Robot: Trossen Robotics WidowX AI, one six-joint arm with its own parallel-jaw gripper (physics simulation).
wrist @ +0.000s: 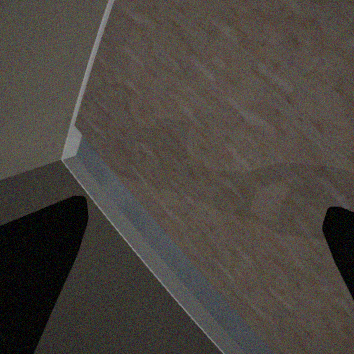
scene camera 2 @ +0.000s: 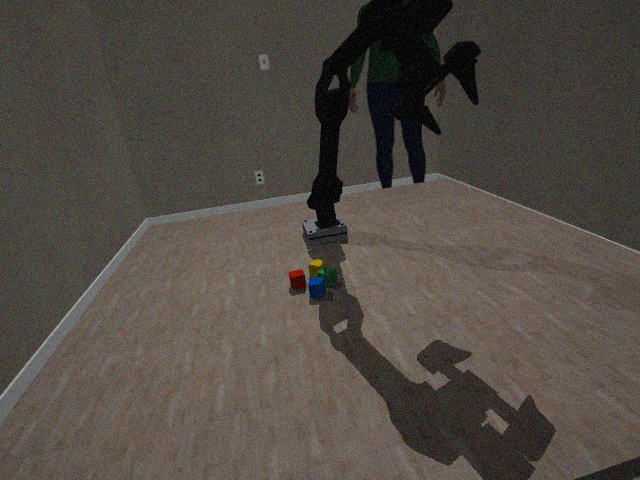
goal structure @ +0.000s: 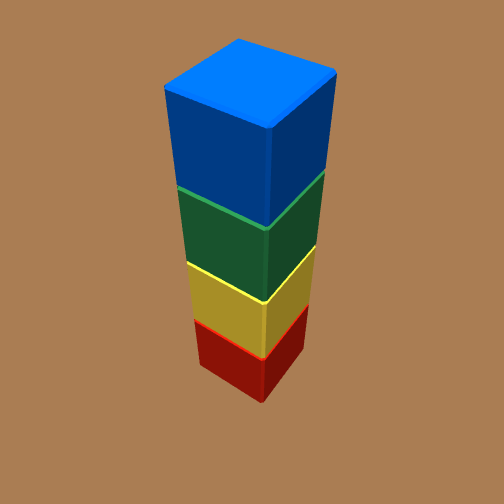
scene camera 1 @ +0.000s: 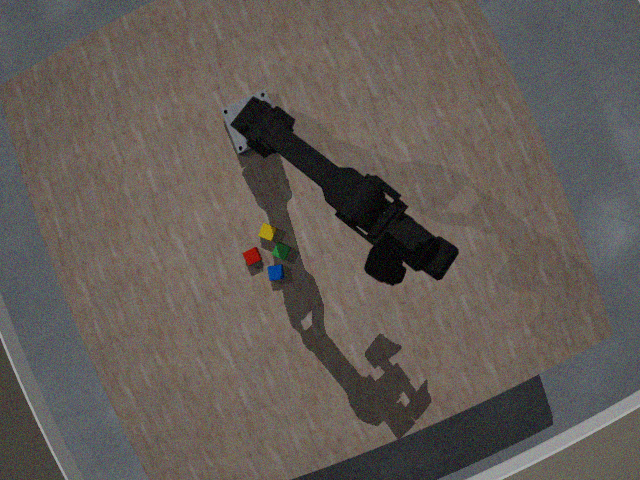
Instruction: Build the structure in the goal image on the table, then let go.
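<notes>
A yellow cube (scene camera 1: 267, 231) (scene camera 2: 316, 267), a green cube (scene camera 1: 281, 251) (scene camera 2: 327, 276), a blue cube (scene camera 1: 275, 272) (scene camera 2: 316, 287) and a red cube (scene camera 1: 251, 256) (scene camera 2: 297, 279) rest on the wooden surface in a loose cluster. None is seen stacked on another. The green cube lies close between the yellow and blue ones; the red cube stands a little apart, on their left. My gripper (scene camera 2: 458, 118) (wrist: 208, 213) is wide open and empty, high above the surface and well off to the right of the cubes. The cubes do not show in the wrist view.
The arm's pale base plate (scene camera 1: 235, 136) (scene camera 2: 327, 235) stands behind the cubes. The arm's shadow falls across the surface beside the cubes. A standing person (scene camera 2: 381, 113) is at the back wall, behind the arm. A dark strip (scene camera 1: 465, 423) runs along the surface's front edge.
</notes>
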